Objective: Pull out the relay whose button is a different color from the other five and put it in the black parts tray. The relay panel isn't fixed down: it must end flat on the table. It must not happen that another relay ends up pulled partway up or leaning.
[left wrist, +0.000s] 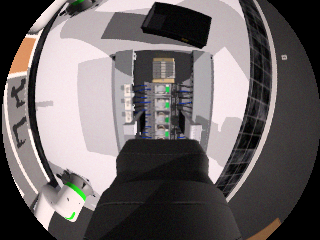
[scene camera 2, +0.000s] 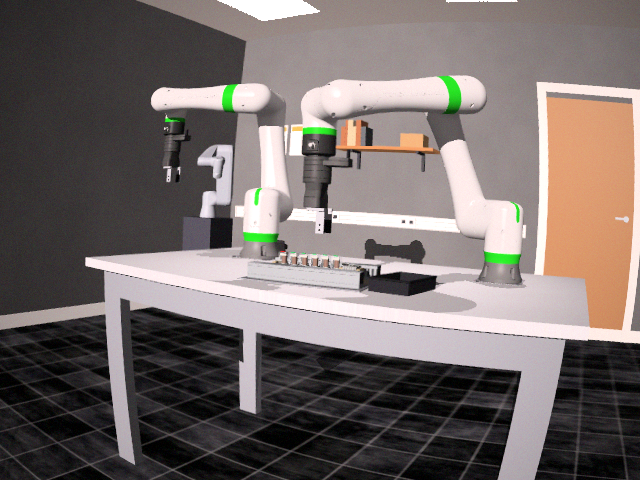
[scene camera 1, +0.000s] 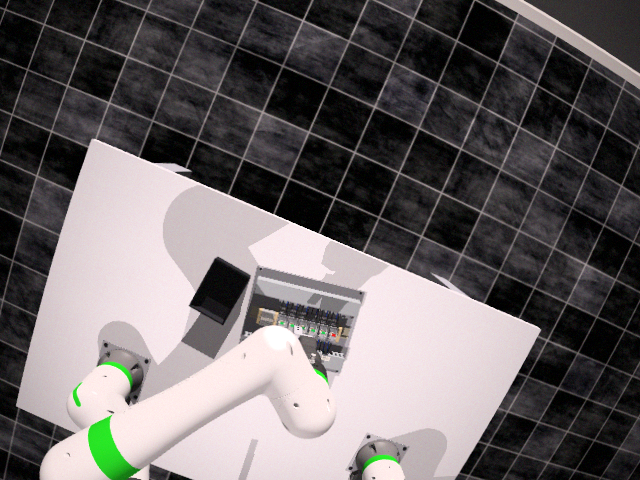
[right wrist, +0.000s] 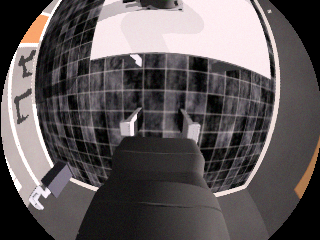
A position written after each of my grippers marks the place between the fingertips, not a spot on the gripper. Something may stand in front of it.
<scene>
I see my left gripper [scene camera 2: 323, 233], my right gripper [right wrist: 160, 115], a grey relay panel [scene camera 1: 345, 302] and a black parts tray [scene camera 1: 220, 287].
The grey relay panel also shows in the left wrist view [left wrist: 130, 69]. The black parts tray is seen too in the left wrist view [left wrist: 177, 27] and in scene camera 2 [scene camera 2: 399, 283]. My left gripper shows as well in the left wrist view [left wrist: 162, 118]. The right wrist view misses the grey relay panel: it is out of frame. The right wrist view does not show the black parts tray: it is out of frame.
</scene>
